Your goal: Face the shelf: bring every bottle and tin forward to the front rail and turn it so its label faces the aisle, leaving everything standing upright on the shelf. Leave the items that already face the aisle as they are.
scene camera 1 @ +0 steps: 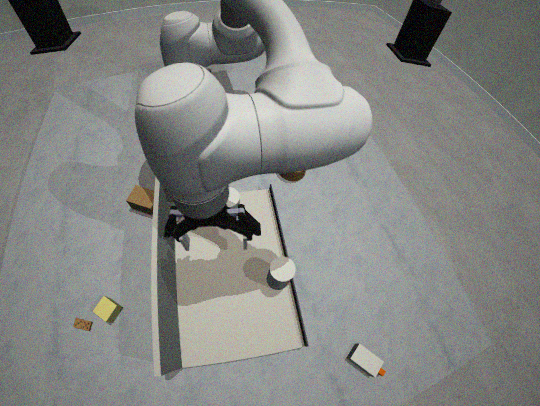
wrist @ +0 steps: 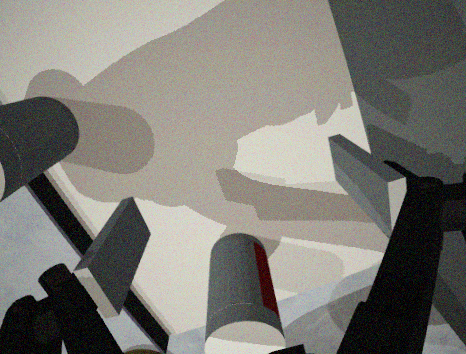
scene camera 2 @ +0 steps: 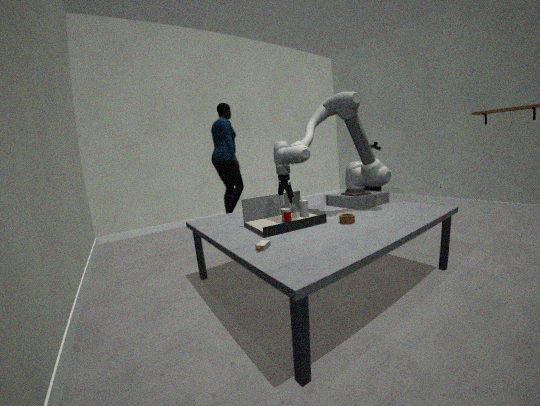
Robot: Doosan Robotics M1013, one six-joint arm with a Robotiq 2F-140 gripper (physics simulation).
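Frame: origin at the arm's base, x left, y back, z up, level; centimetres.
Where they show: gripper, fingertip midpoint: [scene camera 1: 216, 244] [wrist: 234, 188] [scene camera 2: 286, 206]; arm's base at its link origin: [scene camera 2: 355, 194].
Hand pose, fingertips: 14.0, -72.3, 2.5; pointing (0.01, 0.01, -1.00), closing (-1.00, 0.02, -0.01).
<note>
Each offset is from my fingertips to the top centre of the thing, as dx, dy, dz. "spot": to the spot under its first point.
The pale shelf has a tall back panel @(spot: -10.8, -14.0, +7.4) [scene camera 1: 156, 300] [scene camera 2: 260, 209] and a low black front rail [scene camera 1: 298, 320] [scene camera 2: 295, 226] [wrist: 60, 210]. A short tin @(+14.7, -7.4, +1.8) [scene camera 1: 281, 274] [scene camera 2: 286, 215] [wrist: 40, 135] stands upright at the rail, its red label towards the aisle in scene camera 2. A taller grey cylinder with a white top @(+3.1, +11.4, +2.8) [scene camera 1: 233, 196] [scene camera 2: 304, 208] [wrist: 237, 280] stands upright, set back from the rail; its red label shows at its right edge in the wrist view, turned away from the rail. My gripper [scene camera 1: 215, 244] [scene camera 2: 286, 201] [wrist: 234, 188] is open and empty above the shelf, beside the taller cylinder.
A brown box @(-23.4, +18.8, -6.6) [scene camera 1: 141, 198], a yellow block @(-29.9, -13.5, -7.8) [scene camera 1: 106, 309] and a small orange-brown brick @(-37.5, -17.3, -10.8) [scene camera 1: 83, 324] lie behind the back panel. A brown ring @(+24.4, +30.6, -6.6) [scene camera 1: 293, 176] [scene camera 2: 347, 220] and a white box with an orange tip @(+35.7, -31.3, -8.8) [scene camera 1: 366, 359] [scene camera 2: 264, 244] lie on the aisle side. A person [scene camera 2: 225, 145] stands beyond the table.
</note>
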